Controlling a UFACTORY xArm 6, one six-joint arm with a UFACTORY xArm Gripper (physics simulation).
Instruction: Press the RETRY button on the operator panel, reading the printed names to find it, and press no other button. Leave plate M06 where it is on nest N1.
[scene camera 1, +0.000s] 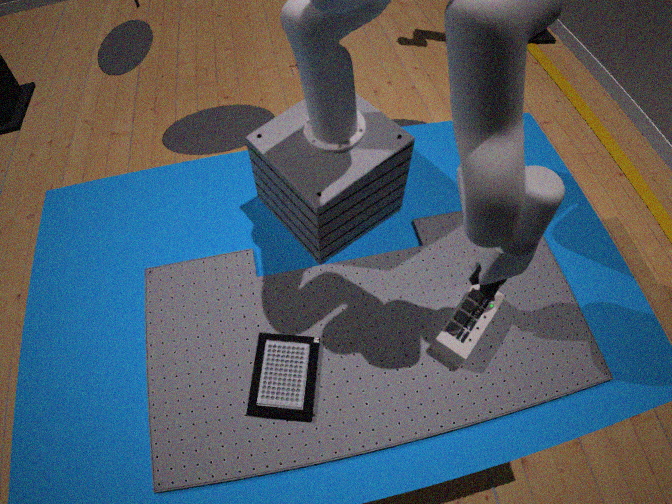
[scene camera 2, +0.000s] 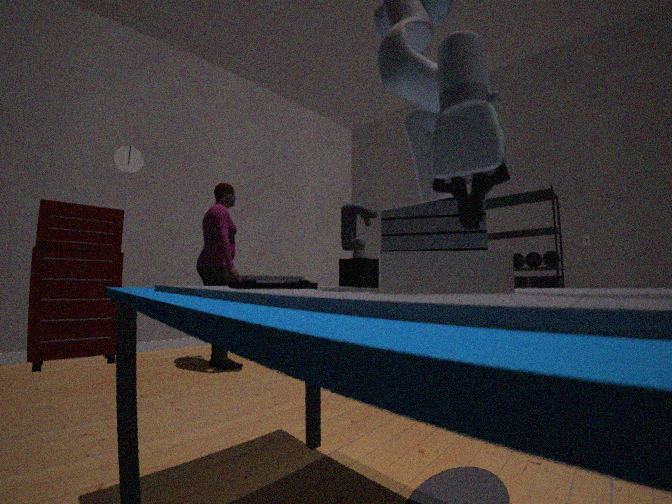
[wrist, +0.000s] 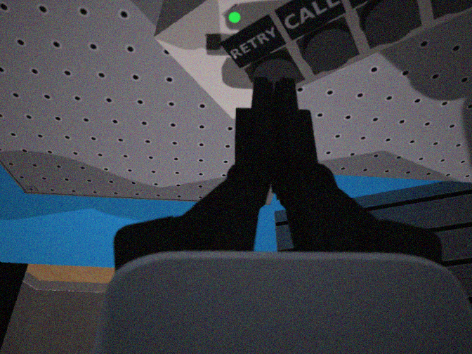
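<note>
The operator panel (scene camera 1: 454, 343) (scene camera 2: 445, 273) is a pale sloped box at the right of the grey board. In the wrist view, the printed name RETRY (wrist: 253, 43) is legible; its round dark button (wrist: 274, 68) is partly behind the fingertips. The CALL label (wrist: 310, 13) and its button (wrist: 328, 49) are beside it. A green light (wrist: 234, 17) is lit near RETRY. My gripper (scene camera 1: 487, 291) (scene camera 2: 472, 224) (wrist: 269, 101) is shut and empty, with its tips above the panel near RETRY. The white plate (scene camera 1: 283, 374) (scene camera 2: 276, 278) sits on its black nest (scene camera 1: 253, 405); its name is unreadable.
The perforated grey board (scene camera 1: 379, 417) lies on the blue table top (scene camera 1: 86, 325). The arm's layered base block (scene camera 1: 320, 227) stands behind the board. A person in pink (scene camera 2: 218, 233), a red cabinet (scene camera 2: 75, 276) and a shelf rack (scene camera 2: 558, 238) are in the background.
</note>
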